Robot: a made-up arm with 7 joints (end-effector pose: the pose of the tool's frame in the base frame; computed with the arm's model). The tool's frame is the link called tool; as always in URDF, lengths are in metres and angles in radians.
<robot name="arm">
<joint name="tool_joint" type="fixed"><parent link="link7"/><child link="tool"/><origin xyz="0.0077 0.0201 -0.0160" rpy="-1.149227 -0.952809 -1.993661"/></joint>
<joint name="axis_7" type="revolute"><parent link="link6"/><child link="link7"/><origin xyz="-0.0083 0.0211 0.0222" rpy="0.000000 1.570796 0.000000"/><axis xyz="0 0 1"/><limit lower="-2.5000" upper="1.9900" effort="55" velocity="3"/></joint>
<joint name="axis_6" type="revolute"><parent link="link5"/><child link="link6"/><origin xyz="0.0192 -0.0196 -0.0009" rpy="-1.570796 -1.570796 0.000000"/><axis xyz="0 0 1"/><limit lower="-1.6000" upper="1.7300" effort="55" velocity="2.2"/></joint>
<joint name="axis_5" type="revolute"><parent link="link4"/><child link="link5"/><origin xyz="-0.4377 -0.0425 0.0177" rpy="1.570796 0.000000 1.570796"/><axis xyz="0 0 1"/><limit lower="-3.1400" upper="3.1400" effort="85" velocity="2.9"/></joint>
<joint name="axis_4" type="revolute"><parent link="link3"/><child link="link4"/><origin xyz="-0.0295 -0.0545 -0.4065" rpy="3.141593 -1.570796 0.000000"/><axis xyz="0 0 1"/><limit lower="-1.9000" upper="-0.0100" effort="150" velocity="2.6"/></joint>
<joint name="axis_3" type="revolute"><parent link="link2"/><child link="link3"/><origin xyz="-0.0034 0.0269 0.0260" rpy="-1.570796 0.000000 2.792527"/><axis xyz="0 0 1"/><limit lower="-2.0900" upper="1.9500" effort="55" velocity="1.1"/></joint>
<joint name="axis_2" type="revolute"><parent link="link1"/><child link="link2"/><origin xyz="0.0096 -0.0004 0.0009" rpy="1.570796 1.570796 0.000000"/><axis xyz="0 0 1"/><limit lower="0.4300" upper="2.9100" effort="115" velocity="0.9"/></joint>
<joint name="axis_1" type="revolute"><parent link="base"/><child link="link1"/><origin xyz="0.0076 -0.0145 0.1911" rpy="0.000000 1.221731 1.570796"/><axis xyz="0 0 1"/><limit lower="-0.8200" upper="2.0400" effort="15" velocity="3"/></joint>
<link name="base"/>
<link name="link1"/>
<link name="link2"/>
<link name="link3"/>
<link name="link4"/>
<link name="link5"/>
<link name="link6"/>
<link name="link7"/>
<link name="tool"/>
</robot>
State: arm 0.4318 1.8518 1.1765 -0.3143 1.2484 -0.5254 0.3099
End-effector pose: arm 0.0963 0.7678 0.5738 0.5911 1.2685 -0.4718
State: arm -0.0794 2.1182 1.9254 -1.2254 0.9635 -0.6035 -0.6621
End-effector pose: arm -0.1978 0.2551 0.8470 0.9021 0.6685 0.7701
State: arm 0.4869 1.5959 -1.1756 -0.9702 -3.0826 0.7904 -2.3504
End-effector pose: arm -0.1099 0.7302 -0.1772 0.1586 -1.3379 1.3392
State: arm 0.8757 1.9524 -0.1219 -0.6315 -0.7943 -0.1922 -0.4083
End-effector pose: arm 0.1650 0.8471 0.1842 0.1645 -0.8009 -0.9865
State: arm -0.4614 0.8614 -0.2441 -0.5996 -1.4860 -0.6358 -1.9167
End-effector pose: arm 0.6028 0.4867 -0.2480 -0.8355 -0.3578 -2.2310
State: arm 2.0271 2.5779 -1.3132 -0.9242 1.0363 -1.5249 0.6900
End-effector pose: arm 0.0842 0.7564 0.2562 0.7505 -0.7893 1.0240
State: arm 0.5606 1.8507 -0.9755 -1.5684 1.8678 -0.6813 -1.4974
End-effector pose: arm 0.0696 0.5870 -0.1639 -0.0892 -2.1320 0.2610
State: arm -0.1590 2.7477 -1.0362 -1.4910 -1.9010 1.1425 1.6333
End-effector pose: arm 0.2672 0.5824 0.5022 -0.6510 -1.9566 -1.6981
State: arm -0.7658 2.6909 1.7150 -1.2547 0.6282 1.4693 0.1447
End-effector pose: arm -0.5617 -0.1161 0.7355 0.9541 1.3163 -0.4853
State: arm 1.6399 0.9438 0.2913 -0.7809 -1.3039 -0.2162 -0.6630
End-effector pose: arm -0.6513 0.5474 0.0426 -0.1878 -0.2841 -0.2028
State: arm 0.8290 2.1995 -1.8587 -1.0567 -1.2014 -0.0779 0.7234
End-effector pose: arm -0.2586 0.6985 0.4287 0.2290 0.1628 -0.2018
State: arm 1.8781 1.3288 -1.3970 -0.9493 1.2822 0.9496 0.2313
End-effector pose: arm -0.7539 0.3093 0.4413 1.9663 0.4958 -0.3694
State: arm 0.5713 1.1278 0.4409 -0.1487 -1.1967 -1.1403 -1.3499
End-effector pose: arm -0.2314 0.7536 -0.1677 -0.7813 -1.0855 -0.5918
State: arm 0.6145 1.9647 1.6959 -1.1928 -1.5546 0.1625 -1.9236
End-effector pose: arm 0.2961 0.4413 0.7879 1.8292 0.1227 -1.6519
